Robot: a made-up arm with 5 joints. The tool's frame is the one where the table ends. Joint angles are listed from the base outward.
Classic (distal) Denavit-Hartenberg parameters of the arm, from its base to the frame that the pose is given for. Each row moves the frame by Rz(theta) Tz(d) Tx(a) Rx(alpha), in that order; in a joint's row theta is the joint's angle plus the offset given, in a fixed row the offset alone. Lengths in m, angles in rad.
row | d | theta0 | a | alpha
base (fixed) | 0 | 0 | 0.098 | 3.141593
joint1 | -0.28 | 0 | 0.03 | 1.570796
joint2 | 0 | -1.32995 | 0.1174 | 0
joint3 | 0 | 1.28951 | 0.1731 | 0
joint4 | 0.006 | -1.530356 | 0 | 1.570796
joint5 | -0.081 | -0.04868 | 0 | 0
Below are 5 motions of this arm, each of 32 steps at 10 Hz.
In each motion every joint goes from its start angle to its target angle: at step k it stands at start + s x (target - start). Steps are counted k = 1, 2, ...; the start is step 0. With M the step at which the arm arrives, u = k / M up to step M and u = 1 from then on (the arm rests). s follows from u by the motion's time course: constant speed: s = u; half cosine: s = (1 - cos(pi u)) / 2; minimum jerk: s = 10 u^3 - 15 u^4 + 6 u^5.
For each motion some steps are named. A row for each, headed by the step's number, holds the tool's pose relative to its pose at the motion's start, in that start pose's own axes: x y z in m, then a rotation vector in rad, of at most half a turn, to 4 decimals.
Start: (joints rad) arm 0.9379 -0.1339 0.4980 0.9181 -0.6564
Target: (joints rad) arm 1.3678 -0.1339 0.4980 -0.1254 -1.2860
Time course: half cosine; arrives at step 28
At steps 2, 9, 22, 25, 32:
2: 0.0016 -0.0002 0.0000 0.0073 -0.0109 -0.0130
9: 0.0306 -0.0067 0.0026 0.1430 -0.2023 -0.2390
22: 0.1049 -0.0500 0.0377 0.6314 -0.7530 -0.8057
25: 0.1115 -0.0575 0.0445 0.7021 -0.8189 -0.8583
32: 0.1136 -0.0602 0.0469 0.7272 -0.8417 -0.8753

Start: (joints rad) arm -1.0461 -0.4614 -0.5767 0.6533 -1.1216
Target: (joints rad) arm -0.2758 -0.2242 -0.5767 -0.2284 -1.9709
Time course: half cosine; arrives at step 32
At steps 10, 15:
10: 0.0282 -0.0079 -0.0095 0.0899 -0.1897 -0.1125
15: 0.0594 -0.0155 -0.0120 0.2191 -0.3541 -0.2012

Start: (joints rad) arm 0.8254 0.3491 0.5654 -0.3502 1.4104
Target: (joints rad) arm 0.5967 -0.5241 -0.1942 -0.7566 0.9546
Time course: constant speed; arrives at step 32
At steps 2, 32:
2: 0.0097 -0.0258 0.0026 -0.1215 -0.0405 -0.0216
32: 0.0808 -0.2391 0.3350 -1.7530 -1.0929 -0.4033

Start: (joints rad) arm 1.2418 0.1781 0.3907 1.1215 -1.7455
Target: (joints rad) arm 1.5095 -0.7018 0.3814 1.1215 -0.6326
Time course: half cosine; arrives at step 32
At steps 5, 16, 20, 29, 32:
5: 0.0030 0.0026 0.0102 0.0513 0.0114 0.0500
16: 0.0302 0.0035 0.0868 0.4454 -0.0384 0.4130
20: 0.0428 -0.0063 0.1184 0.6067 -0.1347 0.5602
29: 0.0600 -0.0317 0.1612 0.8130 -0.3609 0.7618
32: 0.0612 -0.0341 0.1641 0.8261 -0.3816 0.7758

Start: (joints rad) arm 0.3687 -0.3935 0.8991 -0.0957 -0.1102
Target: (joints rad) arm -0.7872 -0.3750 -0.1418 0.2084 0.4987
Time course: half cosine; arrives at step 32
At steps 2, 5, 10, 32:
2: 0.0018 0.0030 0.0000 0.0111 -0.0052 0.0102
5: 0.0107 0.0188 0.0006 0.0685 -0.0331 0.0618
10: 0.0373 0.0725 0.0121 0.2571 -0.1361 0.2177
32: 0.1118 0.2352 0.2283 1.0906 -0.8126 0.5737

